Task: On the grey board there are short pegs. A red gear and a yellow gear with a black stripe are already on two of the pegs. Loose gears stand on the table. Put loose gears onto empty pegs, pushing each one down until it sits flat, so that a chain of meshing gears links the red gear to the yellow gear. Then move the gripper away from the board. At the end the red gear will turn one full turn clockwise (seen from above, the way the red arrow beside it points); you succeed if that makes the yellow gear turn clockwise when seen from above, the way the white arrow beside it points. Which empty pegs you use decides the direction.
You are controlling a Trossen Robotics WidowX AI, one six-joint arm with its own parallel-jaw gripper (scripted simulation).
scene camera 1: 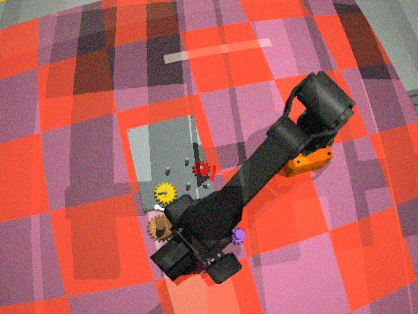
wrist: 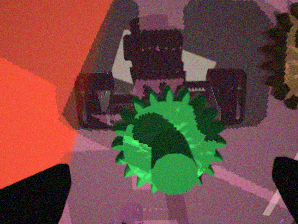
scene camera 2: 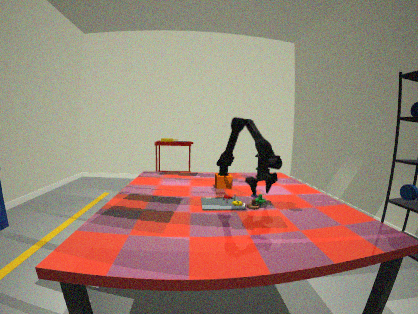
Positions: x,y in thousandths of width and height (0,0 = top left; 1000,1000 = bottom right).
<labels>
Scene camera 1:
my gripper: 480,782
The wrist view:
my gripper: 579,766
dark green gear: 565,641
</labels>
